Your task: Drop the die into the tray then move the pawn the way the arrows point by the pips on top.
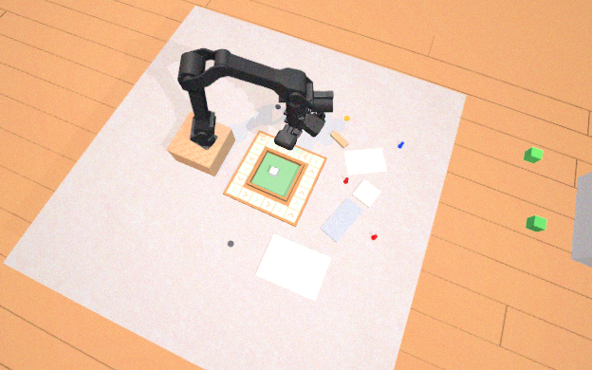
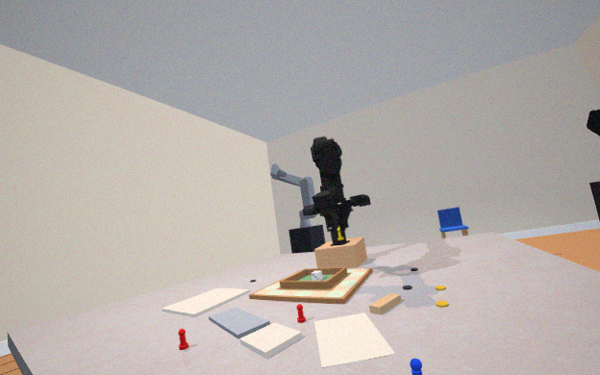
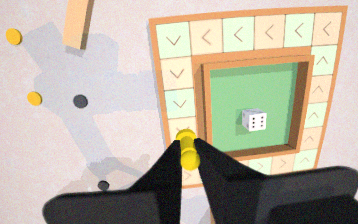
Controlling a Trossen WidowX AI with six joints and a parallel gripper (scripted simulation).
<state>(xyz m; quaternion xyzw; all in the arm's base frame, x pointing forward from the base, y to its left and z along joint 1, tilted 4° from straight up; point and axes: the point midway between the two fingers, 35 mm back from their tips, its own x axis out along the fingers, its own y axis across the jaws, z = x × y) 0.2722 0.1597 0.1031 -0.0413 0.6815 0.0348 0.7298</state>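
Now: gripper tip 12 cm above the white die, 11 cm to the left of it and 2 cm past it. The rest, counted from my gripper tip: wooden block (14 cm to the left, 13 cm below, 11 cm ahead); then yellow pawn (1 cm above); then blue pawn (32 cm ahead, 24 cm to the left, 13 cm below).
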